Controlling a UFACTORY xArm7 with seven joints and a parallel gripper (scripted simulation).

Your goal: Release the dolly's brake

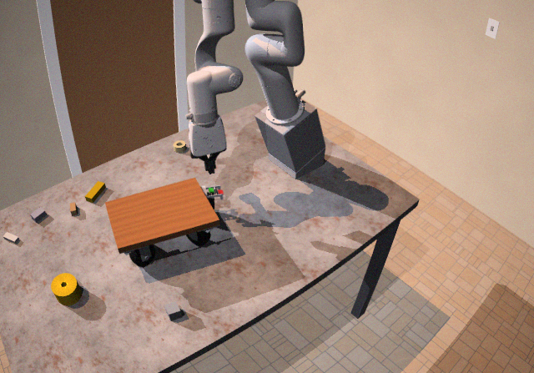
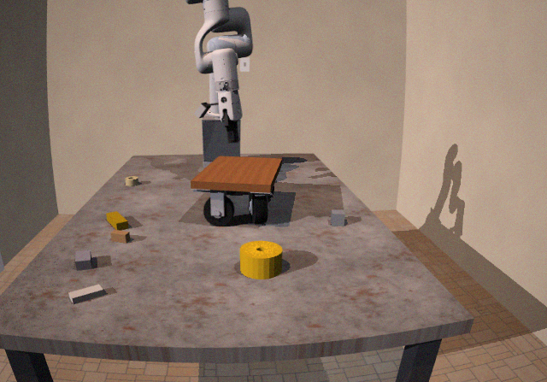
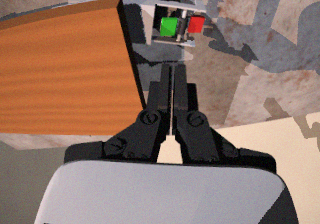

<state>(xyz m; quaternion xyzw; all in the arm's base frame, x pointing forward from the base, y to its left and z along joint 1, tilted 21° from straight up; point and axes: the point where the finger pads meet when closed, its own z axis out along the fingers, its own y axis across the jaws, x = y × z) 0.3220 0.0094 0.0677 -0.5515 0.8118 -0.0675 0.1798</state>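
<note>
Right now the brake pedal is 100 mm below my hand, 10 mm to the left of it and 10 mm behind it. From my hand the other things lie so: grey cube: 340 mm ahead, 230 mm to the left, 170 mm below; orange block: 380 mm ahead, 330 mm to the right, 170 mm below; ring: 360 mm to the right, 170 mm below, 130 mm behind.
</note>
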